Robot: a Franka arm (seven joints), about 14 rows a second.
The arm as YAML. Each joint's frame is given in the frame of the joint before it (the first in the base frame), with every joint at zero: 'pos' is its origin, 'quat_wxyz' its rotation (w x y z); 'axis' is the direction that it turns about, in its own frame. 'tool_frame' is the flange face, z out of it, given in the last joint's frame.
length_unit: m
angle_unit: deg
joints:
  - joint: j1
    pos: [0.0, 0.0, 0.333]
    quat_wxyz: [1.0, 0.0, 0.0, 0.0]
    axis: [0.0, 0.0, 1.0]
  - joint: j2
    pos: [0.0, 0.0, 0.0]
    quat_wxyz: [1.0, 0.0, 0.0, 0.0]
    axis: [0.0, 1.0, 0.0]
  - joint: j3
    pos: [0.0, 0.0, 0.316]
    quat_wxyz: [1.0, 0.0, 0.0, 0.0]
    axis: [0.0, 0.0, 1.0]
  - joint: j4
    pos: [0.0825, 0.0, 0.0]
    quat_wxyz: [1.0, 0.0, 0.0, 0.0]
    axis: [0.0, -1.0, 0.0]
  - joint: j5
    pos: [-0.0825, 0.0, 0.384]
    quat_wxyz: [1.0, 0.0, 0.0, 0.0]
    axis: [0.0, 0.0, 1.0]
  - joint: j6
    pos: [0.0, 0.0, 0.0]
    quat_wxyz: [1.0, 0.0, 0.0, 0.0]
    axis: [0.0, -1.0, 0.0]
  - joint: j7
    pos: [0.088, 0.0, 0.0]
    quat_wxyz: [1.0, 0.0, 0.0, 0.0]
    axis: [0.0, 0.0, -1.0]
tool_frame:
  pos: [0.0, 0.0, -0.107]
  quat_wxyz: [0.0, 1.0, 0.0, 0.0]
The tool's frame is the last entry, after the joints.
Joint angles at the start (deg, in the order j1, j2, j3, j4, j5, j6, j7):
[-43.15, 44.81, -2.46, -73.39, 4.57, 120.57, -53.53]
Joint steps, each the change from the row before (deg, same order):
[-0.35, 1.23, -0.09, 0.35, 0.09, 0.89, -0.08]
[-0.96, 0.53, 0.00, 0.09, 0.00, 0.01, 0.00]
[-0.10, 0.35, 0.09, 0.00, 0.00, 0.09, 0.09]
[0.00, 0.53, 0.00, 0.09, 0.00, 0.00, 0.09]
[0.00, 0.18, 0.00, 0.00, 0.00, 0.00, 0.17]
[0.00, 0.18, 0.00, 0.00, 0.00, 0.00, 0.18]
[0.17, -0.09, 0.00, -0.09, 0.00, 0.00, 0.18]
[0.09, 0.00, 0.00, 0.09, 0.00, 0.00, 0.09]
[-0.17, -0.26, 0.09, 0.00, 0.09, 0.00, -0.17]
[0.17, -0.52, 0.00, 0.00, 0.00, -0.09, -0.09]
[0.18, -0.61, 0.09, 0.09, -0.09, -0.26, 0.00]
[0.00, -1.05, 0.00, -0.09, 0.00, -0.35, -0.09]
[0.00, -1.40, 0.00, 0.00, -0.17, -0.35, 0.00]
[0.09, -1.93, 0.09, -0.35, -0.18, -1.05, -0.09]
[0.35, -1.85, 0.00, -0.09, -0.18, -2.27, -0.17]
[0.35, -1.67, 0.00, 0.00, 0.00, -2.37, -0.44]
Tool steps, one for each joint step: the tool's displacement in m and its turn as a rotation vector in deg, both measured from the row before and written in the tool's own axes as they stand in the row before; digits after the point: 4 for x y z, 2 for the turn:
[-0.0038, 0.0047, 0.0117, -0.07, -0.04, 0.40]
[-0.0103, 0.0076, 0.0057, 0.27, -0.29, 0.97]
[-0.0007, 0.0001, 0.0044, 0.23, -0.12, 0.14]
[-0.0005, -0.0002, 0.0062, 0.33, -0.29, 0.10]
[-0.0003, -0.0002, 0.0024, 0.14, -0.12, 0.18]
[-0.0003, -0.0002, 0.0024, 0.14, -0.12, 0.19]
[0.0016, -0.0016, -0.0004, 0.01, 0.00, 0.01]
[0.0012, -0.0005, -0.0007, -0.07, 0.06, -0.01]
[-0.0006, 0.0010, -0.0034, -0.11, 0.28, -0.02]
[0.0024, -0.0011, -0.0066, -0.31, 0.29, -0.28]
[0.0033, -0.0017, -0.0081, -0.31, 0.29, -0.32]
[0.0007, 0.0000, -0.0125, -0.44, 0.42, -0.13]
[0.0013, 0.0005, -0.0178, -0.87, 0.59, -0.14]
[0.0016, -0.0026, -0.0207, -0.40, 0.33, -0.38]
[0.0025, -0.0056, -0.0197, 0.41, -0.33, -0.67]
[0.0021, -0.0062, -0.0179, 0.65, -0.33, -0.85]

